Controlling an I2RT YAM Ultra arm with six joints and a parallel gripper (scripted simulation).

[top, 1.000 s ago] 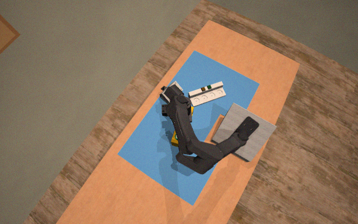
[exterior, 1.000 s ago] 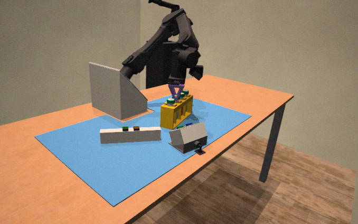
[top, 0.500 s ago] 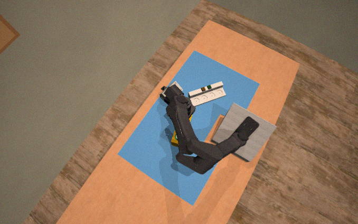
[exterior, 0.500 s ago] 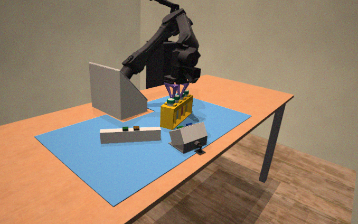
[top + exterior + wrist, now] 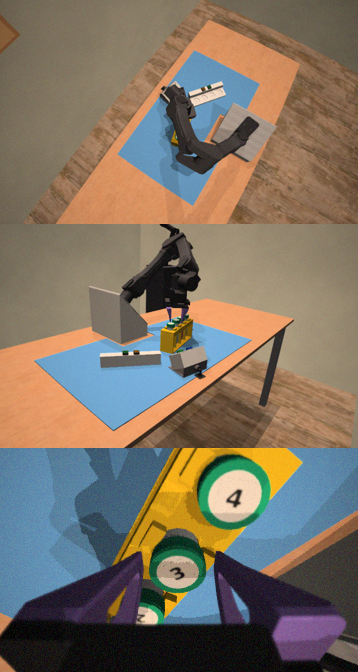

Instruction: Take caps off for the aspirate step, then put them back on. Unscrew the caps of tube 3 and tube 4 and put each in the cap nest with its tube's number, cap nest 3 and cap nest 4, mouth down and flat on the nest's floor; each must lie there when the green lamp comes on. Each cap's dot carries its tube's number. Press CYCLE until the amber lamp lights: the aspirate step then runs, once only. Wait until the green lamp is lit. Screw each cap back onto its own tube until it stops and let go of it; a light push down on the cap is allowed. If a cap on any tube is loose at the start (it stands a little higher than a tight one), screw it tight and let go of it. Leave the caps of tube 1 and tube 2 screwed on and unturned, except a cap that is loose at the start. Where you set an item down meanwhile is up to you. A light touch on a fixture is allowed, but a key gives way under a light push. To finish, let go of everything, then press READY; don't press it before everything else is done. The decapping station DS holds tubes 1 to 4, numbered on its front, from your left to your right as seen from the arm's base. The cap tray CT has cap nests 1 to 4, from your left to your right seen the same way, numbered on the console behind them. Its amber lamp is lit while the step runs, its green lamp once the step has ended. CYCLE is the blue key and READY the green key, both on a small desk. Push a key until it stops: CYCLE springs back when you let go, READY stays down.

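Now: the cap 3 right at my hand. The rest, counted from my hand: cap 4 (50 mm to the right, 20 mm ahead); blue key (160 mm ahead, 80 mm to the right, 50 mm below); cap 2 (50 mm to the left, 20 mm behind).
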